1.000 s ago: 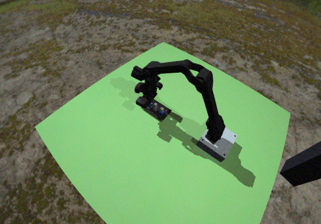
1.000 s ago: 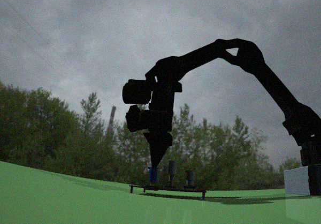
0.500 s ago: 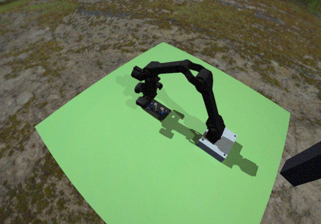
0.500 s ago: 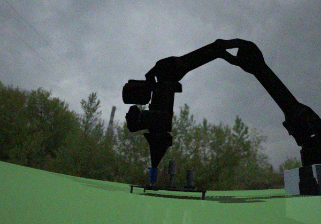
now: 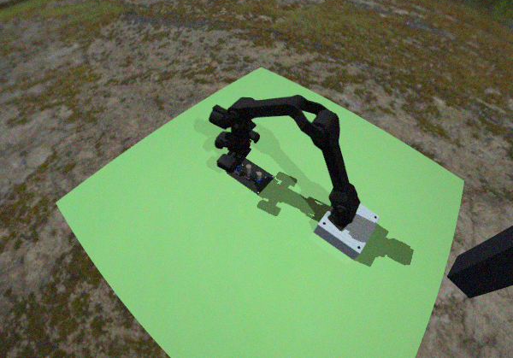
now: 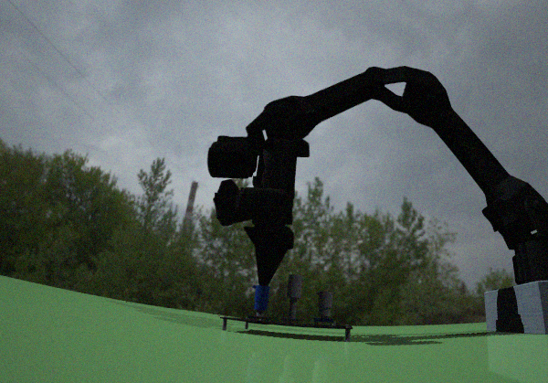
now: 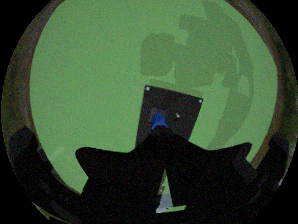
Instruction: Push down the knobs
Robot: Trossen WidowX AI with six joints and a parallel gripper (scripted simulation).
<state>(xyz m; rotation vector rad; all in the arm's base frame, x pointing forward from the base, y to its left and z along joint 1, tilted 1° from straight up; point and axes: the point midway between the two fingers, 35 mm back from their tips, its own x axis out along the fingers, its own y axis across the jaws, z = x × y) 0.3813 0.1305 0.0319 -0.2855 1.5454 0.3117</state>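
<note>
Right now my gripper tip is 1 cm above the blue knob. Also, from my gripper tip: grey knob: 7 cm behind, 3 cm to the right, 2 cm below.
</note>
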